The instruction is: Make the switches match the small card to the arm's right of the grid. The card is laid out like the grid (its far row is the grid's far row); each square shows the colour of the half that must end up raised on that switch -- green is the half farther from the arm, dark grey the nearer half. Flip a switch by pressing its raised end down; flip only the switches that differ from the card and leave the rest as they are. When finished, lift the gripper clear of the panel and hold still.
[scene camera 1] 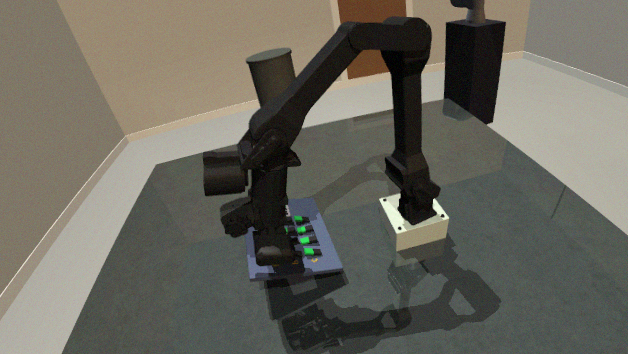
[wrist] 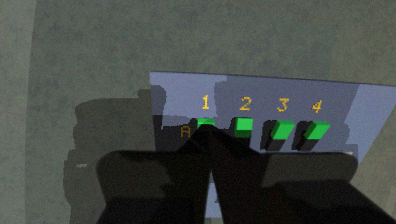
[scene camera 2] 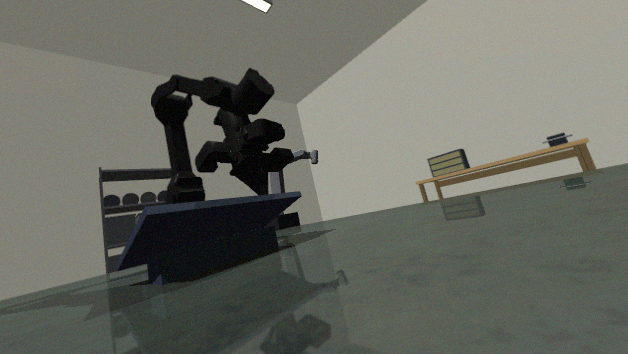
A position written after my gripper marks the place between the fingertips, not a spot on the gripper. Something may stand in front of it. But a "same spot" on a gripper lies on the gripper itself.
Labels:
My gripper shows in scene camera 1, in the wrist view and in scene camera 2 (pixel 265 197). One and the same spot on my gripper: (wrist: pixel 130 179) is (scene camera 1: pixel 256 238).

